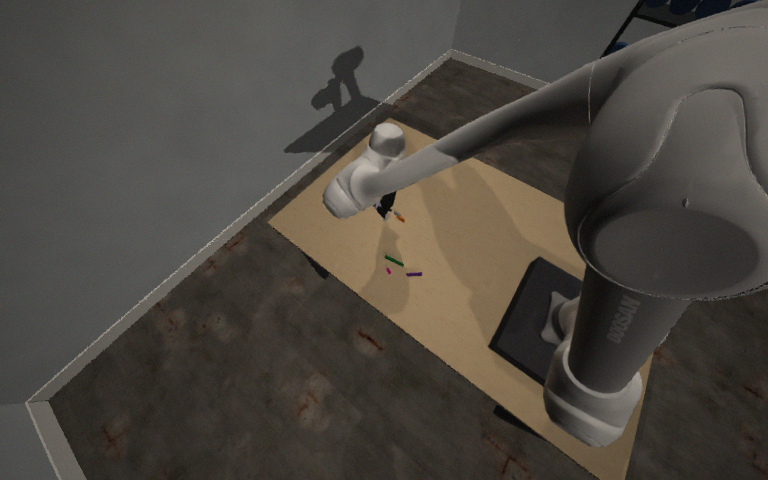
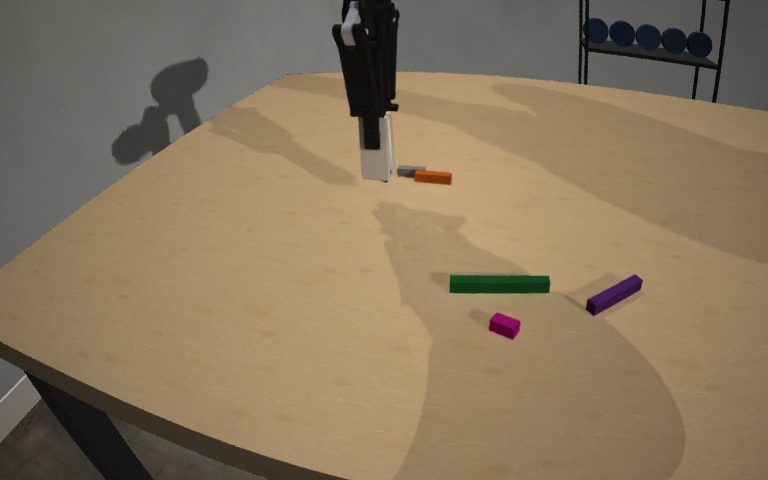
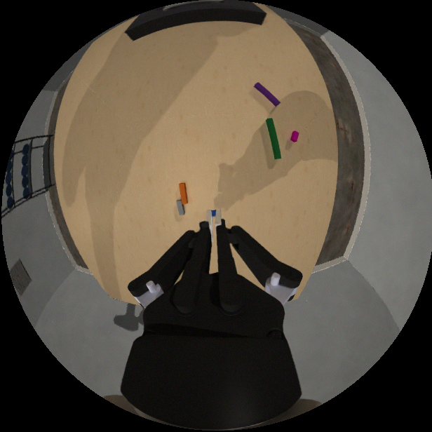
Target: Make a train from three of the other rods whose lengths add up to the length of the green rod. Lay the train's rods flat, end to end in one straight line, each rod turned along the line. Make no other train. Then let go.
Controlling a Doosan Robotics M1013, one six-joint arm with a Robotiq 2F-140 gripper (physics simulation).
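Places are measured from the arm's base along level axes (x ahead, y left, z up), in millimetres.
Pixels of known places: gripper, between the fingertips: (image 1: 385,219) (image 2: 378,175); arm's base, origin of its link: (image 1: 570,327).
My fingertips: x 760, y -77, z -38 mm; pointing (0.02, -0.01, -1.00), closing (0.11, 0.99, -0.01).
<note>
For each thing: its middle in the pictures, then the offset to it from my fingertips. Level surfaces: height alone.
- orange rod, middle of its body: (image 2: 432,177) (image 1: 400,218) 49 mm back, 51 mm right, 25 mm down
- shorter grey rod, middle of its body: (image 2: 411,171) 23 mm back, 65 mm right, 25 mm down
- long green rod, middle of its body: (image 2: 500,284) (image 1: 394,260) 120 mm back, 139 mm left, 25 mm down
- slanted purple rod, middle of its body: (image 2: 615,294) (image 1: 414,274) 217 mm back, 149 mm left, 25 mm down
- short magenta rod, middle of its body: (image 2: 504,325) (image 1: 388,271) 123 mm back, 188 mm left, 25 mm down
- wooden table, height of its surface: 30 mm down
My gripper (image 1: 385,218) (image 2: 377,176) (image 3: 214,215) is shut on the small blue rod (image 3: 213,213), low at the table top; its white fingertips hide most of the rod. The orange rod (image 1: 400,217) (image 2: 433,178) (image 3: 183,193) and the shorter grey rod (image 2: 407,170) (image 3: 180,207) lie beside the gripper, nearly parallel and offset, their near ends side by side; whether they touch is unclear. The long green rod (image 1: 394,260) (image 2: 499,284) (image 3: 273,139) lies apart, between the slanted purple rod (image 1: 414,274) (image 2: 615,294) (image 3: 267,94) and the short magenta rod (image 1: 388,271) (image 2: 504,326) (image 3: 294,136).
The wooden table (image 1: 351,271) (image 2: 226,283) (image 3: 150,165) carries the rods. A dark base block (image 1: 515,316) (image 3: 200,17) lies near the arm's foot. A rack (image 2: 720,53) with blue round things stands beyond the table. The arm's shadow falls across the green and magenta rods' area.
</note>
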